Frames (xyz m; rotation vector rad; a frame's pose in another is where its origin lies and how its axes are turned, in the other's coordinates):
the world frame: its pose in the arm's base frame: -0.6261 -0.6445 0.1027 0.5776 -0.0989 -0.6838
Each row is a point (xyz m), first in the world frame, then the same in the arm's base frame.
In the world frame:
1: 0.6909 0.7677 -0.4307
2: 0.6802 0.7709 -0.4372
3: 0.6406 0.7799 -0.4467
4: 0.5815 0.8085 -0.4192
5: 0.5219 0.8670 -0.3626
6: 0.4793 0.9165 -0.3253
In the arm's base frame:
1: 0.4636 -0.3908 0.0832
2: 0.4589 -0.3791 0.0805
3: 0.4358 -0.3443 0.0812
4: 0.3987 -0.3027 0.1254
5: 0.3703 -0.2557 0.2101
6: 0.3552 -0.2158 0.2720

